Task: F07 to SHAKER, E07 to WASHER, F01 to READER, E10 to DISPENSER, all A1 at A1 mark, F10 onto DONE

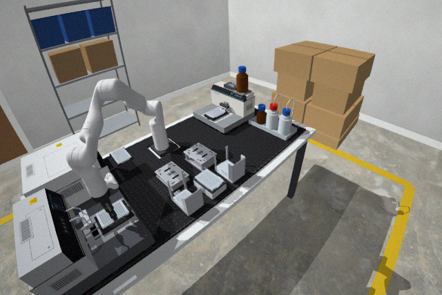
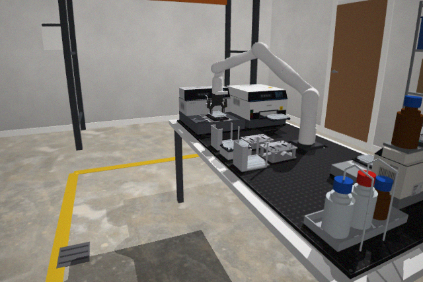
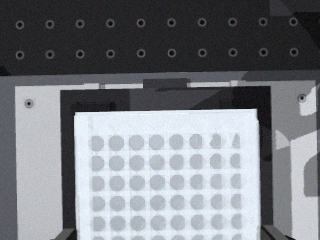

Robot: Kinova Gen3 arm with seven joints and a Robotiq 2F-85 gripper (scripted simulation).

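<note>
My gripper is now 30 mm above the washer stage. The rest, counted from my hand: dispenser deck (350 mm behind, 970 mm to the left, 100 mm below); brown bottle (240 mm behind, 1130 mm to the left, 170 mm above); dispenser stage (350 mm behind, 960 mm to the left, 60 mm below).
</note>
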